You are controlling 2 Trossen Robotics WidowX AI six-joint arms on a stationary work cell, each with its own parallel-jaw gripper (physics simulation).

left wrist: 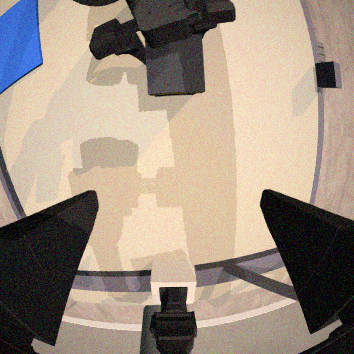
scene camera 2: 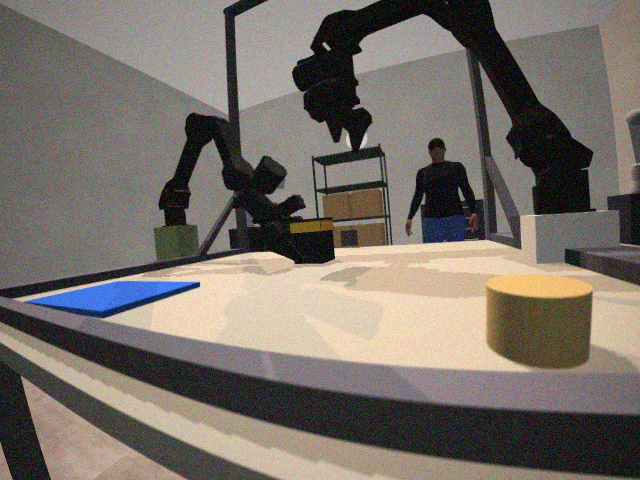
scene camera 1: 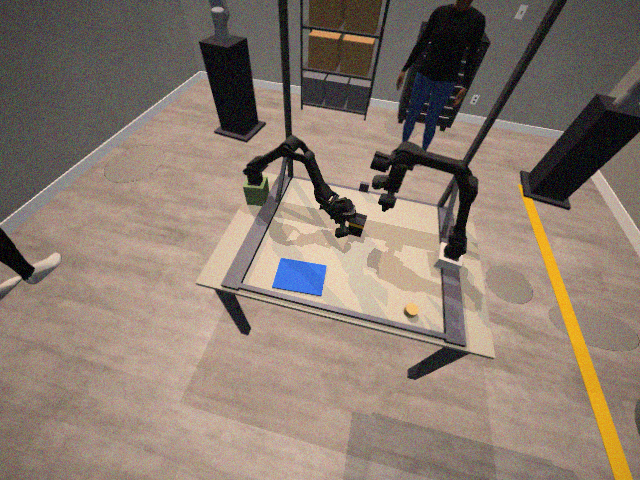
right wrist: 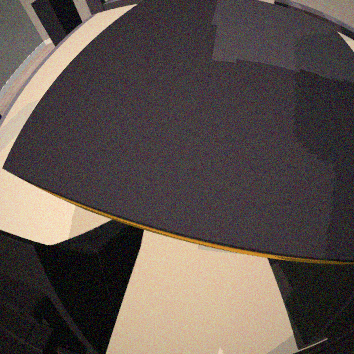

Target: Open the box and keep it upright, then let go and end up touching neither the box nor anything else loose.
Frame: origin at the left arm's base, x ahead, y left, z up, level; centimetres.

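Seen in the pictures: left gripper, fingertip midpoint: [left wrist: 181, 198] [scene camera 2: 346, 148]; right gripper, fingertip midpoint: [scene camera 2: 307, 258] [scene camera 1: 351, 228]; left arm's base, link origin: [left wrist: 172, 293] [scene camera 2: 562, 213] [scene camera 1: 451, 253]; right arm's base, link origin: [scene camera 1: 255, 181].
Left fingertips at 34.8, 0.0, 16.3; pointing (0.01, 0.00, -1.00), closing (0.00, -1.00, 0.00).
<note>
Offsets run from my left fingertips to a thing's top centre, as dx, dy, dz.
The dark box {+9.8, +0.0, -13.6} [scene camera 1: 357, 225] [scene camera 2: 312, 245] [left wrist: 176, 70] [right wrist: 175, 125] stands upright on the table, with a yellow band below its top. Its lid looks closed. My right gripper [scene camera 1: 351, 228] [left wrist: 173, 62] reaches low around the box from the left, with a finger along each side. It looks shut on the box; its fingertips are hidden under the lid in the right wrist view. My left gripper [scene camera 1: 385, 205] [scene camera 2: 346, 140] [left wrist: 181, 198] is open and empty, high above the table and apart from the box, to its right in scene camera 1.
A flat blue mat {+24.0, +34.6, -22.3} [scene camera 1: 299, 276] [scene camera 2: 118, 297] [left wrist: 17, 45] lies at the front left of the table. A yellow cylinder {-23.6, +31.5, -19.6} [scene camera 1: 411, 309] [scene camera 2: 538, 325] stands near the front right corner. A small dark block {+14.5, -30.1, -17.3} [scene camera 1: 364, 187] [left wrist: 326, 75] is at the table's far edge.
</note>
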